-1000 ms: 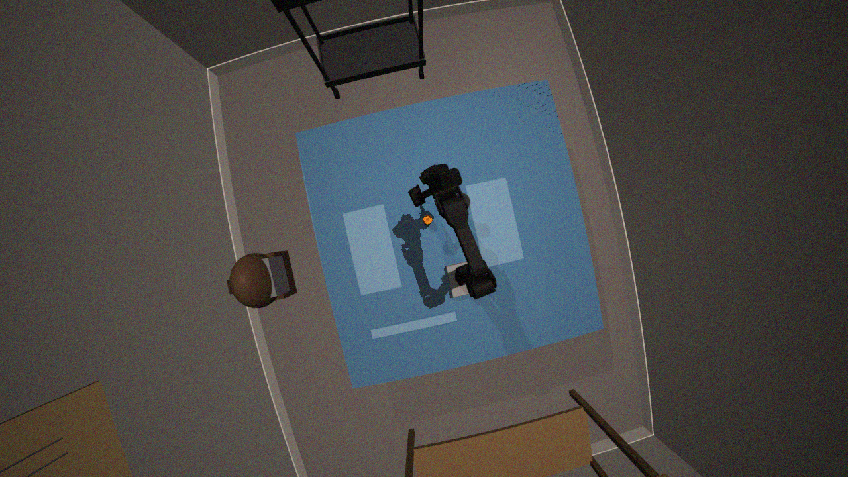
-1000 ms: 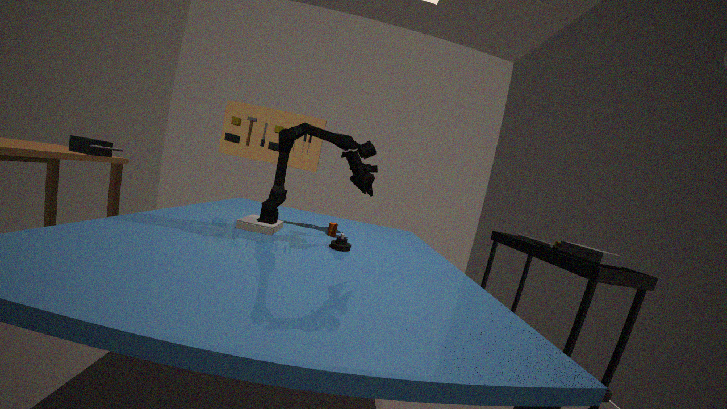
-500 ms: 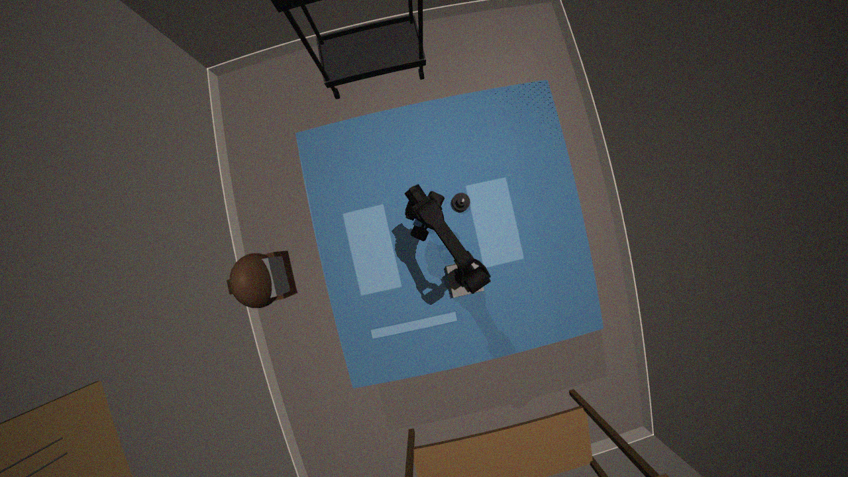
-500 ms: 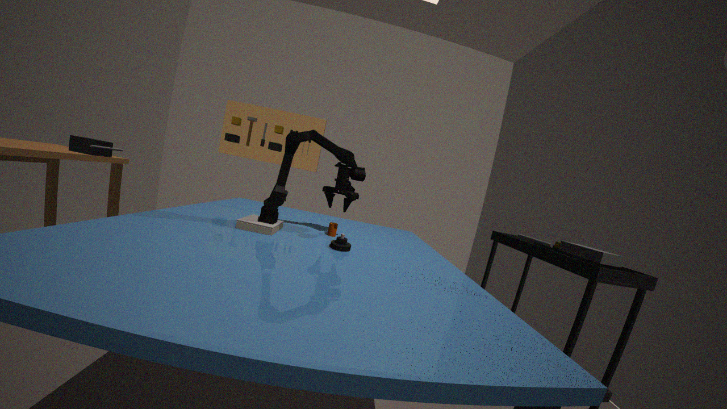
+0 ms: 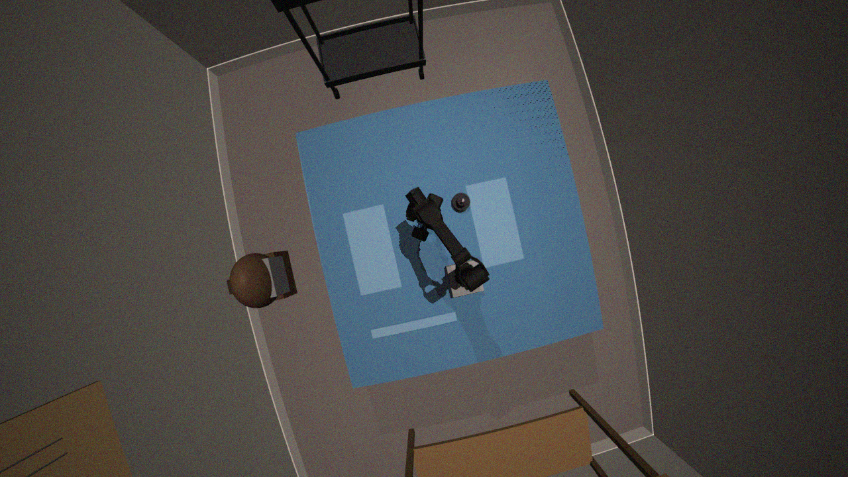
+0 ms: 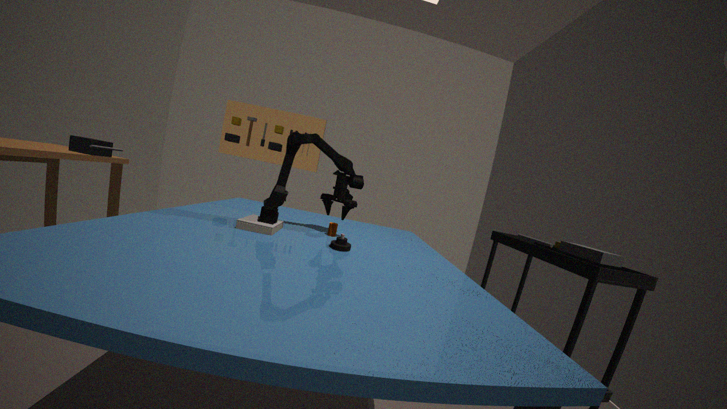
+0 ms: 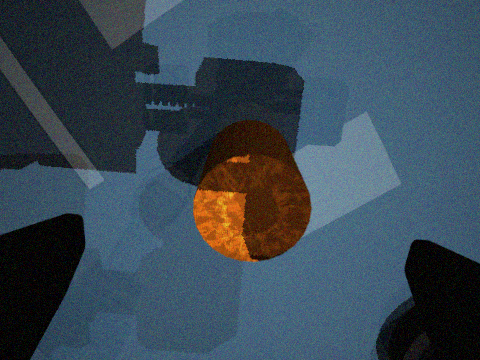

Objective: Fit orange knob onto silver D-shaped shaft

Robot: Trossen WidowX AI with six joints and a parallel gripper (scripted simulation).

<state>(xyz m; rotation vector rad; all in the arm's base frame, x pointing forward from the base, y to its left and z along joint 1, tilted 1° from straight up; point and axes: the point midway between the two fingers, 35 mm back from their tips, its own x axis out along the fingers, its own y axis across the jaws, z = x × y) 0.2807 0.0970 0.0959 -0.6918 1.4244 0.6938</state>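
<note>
My gripper tip is now 4 cm above the orange knob. Round my gripper tip: round dark pedestal: 18 cm to the right, 6 cm below, 4 cm ahead.
</note>
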